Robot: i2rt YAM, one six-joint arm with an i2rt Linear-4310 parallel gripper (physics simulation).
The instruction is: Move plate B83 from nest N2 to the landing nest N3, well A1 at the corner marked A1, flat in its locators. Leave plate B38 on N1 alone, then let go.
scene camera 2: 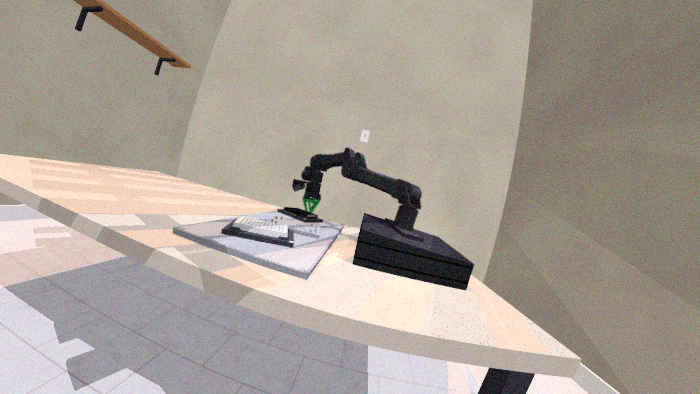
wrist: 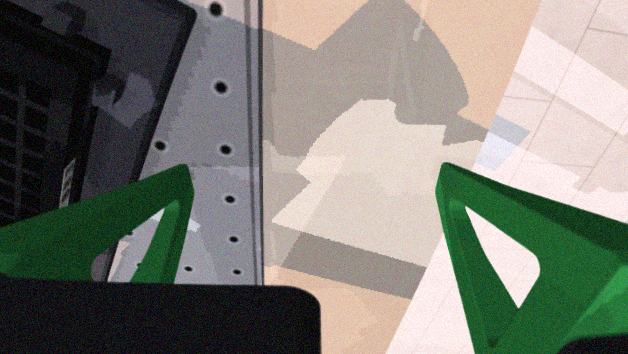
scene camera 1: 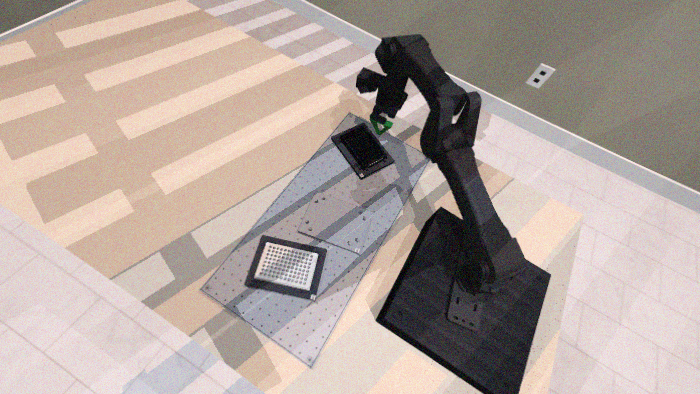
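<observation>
A black well plate sits on a dark nest at the far end of the base board. A white well plate sits on another dark nest at the near end. Between them is a pale grey nest with small locators and no plate on it. Plate and nest names cannot be read. My gripper is open and empty, above and beside the black plate. In the wrist view the black plate is at the left, partly out of frame, with a label on its side.
The perforated base board lies on the wooden table. The arm's black pedestal stands beside the board. In the wrist view the board's edge runs between the two fingers, with table and floor beyond it.
</observation>
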